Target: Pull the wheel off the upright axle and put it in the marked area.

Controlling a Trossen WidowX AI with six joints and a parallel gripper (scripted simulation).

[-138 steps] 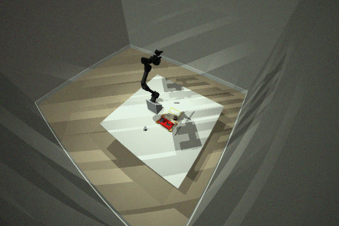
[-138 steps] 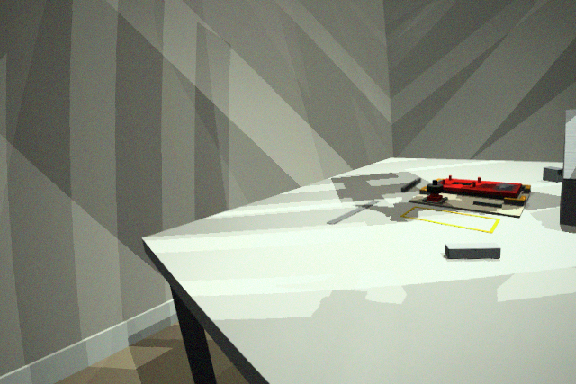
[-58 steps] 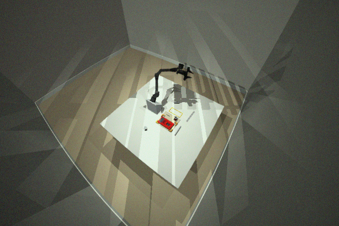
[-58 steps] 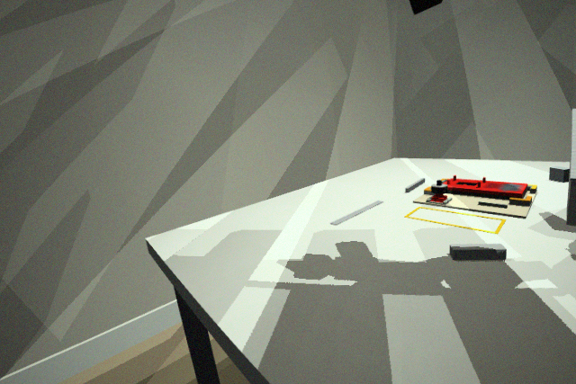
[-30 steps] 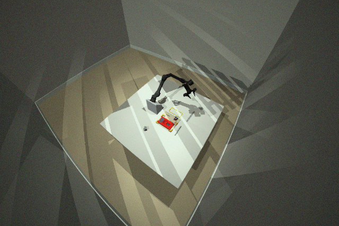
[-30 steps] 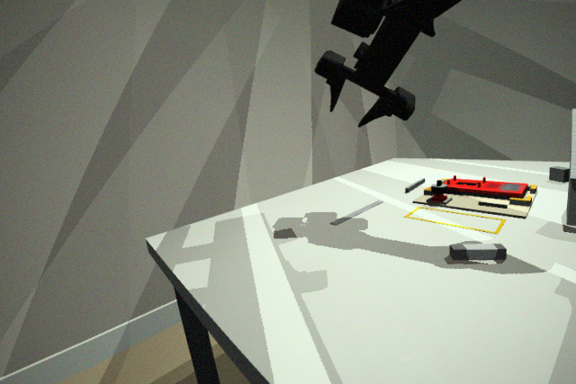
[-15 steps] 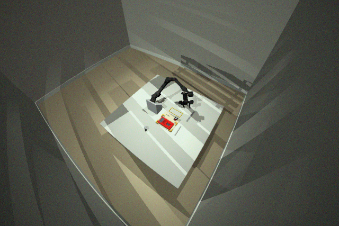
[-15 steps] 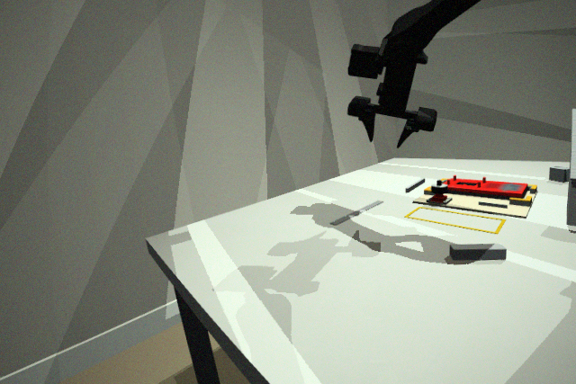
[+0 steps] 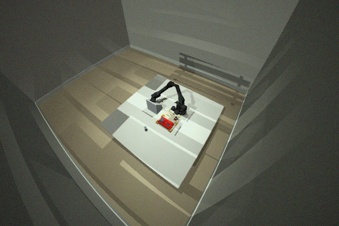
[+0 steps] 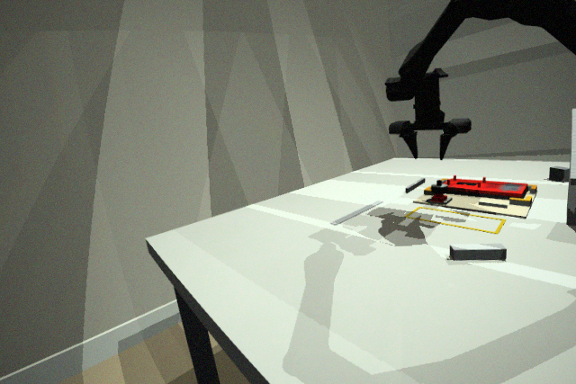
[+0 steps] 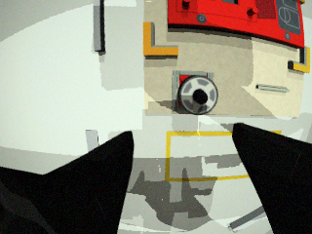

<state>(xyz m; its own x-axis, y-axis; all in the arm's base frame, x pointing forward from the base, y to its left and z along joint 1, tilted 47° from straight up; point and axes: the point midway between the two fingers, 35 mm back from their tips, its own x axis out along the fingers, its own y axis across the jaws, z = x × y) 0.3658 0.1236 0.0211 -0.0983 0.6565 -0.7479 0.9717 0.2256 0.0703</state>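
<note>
Right now the wheel is 20 mm behind my gripper tip, 20 mm to the right of it and 80 mm below it. From my gripper tip the other things lie so: thin dark bar 100 mm ahead, 170 mm to the left, 120 mm below.
</note>
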